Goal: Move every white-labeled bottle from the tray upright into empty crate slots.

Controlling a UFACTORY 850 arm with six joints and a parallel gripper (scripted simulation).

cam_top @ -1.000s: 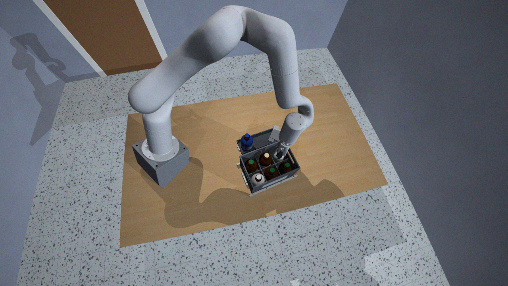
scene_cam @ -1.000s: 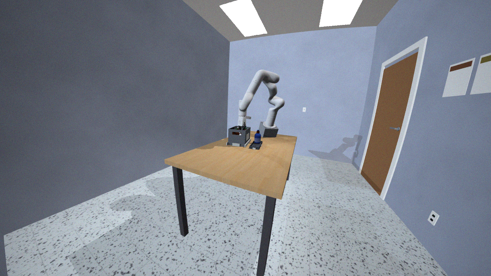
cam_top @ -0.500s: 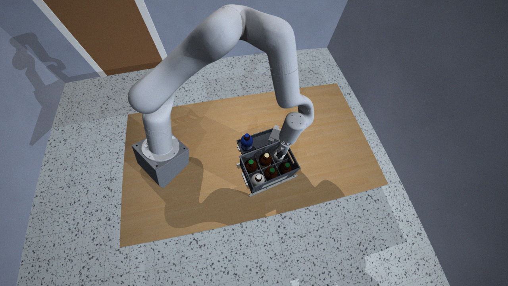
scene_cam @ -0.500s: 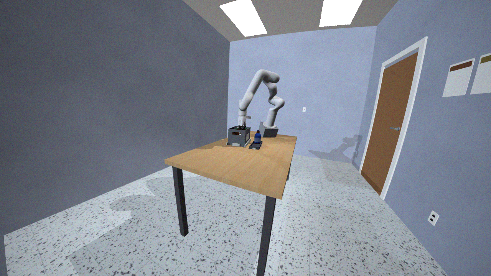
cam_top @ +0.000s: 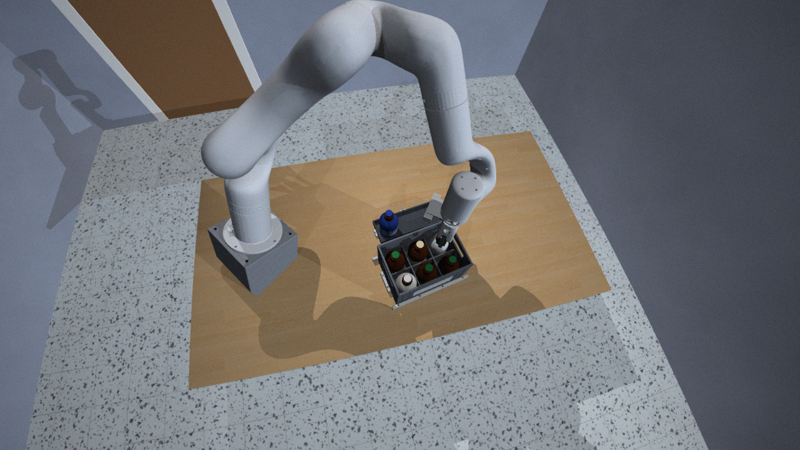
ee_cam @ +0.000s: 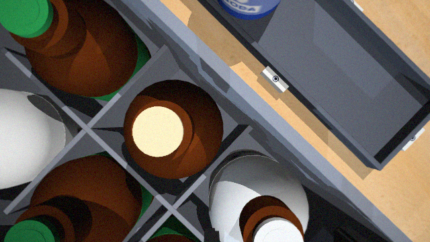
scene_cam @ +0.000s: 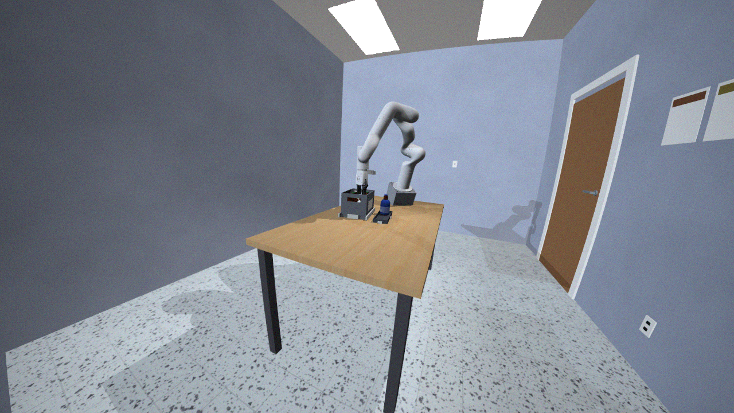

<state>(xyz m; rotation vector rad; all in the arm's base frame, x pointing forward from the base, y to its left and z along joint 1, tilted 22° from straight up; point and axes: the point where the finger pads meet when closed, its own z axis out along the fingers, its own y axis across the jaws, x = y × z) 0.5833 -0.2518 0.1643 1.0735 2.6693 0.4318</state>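
My gripper is now 90 mm past the crate, 50 mm to the left of it and 100 mm above it. From my hand the other things lie so: blue-labeled bottle: 150 mm behind, 150 mm to the left, 100 mm below; dark tray: 60 mm behind, 160 mm to the left, 170 mm below.
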